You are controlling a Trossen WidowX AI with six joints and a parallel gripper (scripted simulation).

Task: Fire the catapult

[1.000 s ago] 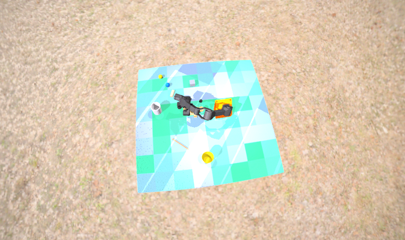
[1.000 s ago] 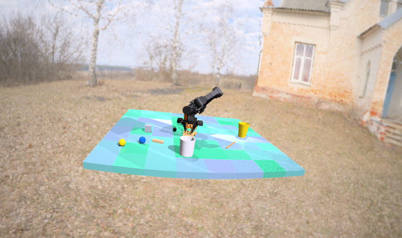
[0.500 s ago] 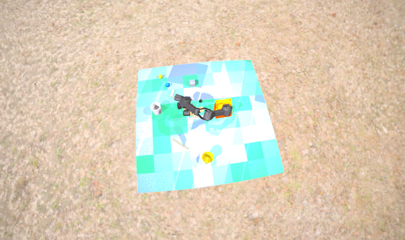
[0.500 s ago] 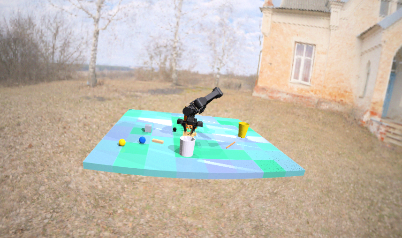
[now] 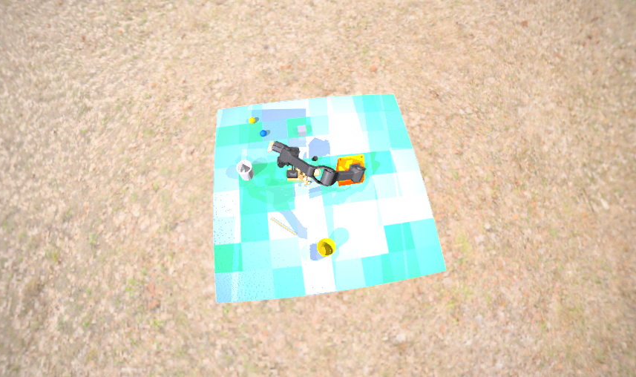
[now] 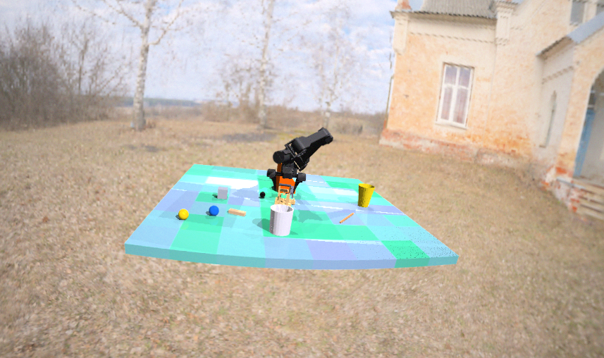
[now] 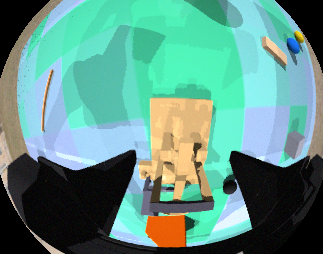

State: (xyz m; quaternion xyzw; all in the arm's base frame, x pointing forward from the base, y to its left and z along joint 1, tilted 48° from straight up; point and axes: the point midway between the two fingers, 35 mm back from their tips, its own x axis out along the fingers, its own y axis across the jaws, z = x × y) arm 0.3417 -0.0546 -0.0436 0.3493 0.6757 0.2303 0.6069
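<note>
My gripper tip is now 140 mm past the black ball, 90 mm to the left of it and 60 mm above it. From my gripper tip the other things lie so: wooden catapult: 60 mm behind, 30 mm to the left, 30 mm below; then white mug: 290 mm ahead, 60 mm to the right, 50 mm below; then small wooden block: 120 mm ahead, 230 mm to the right, 70 mm below.
</note>
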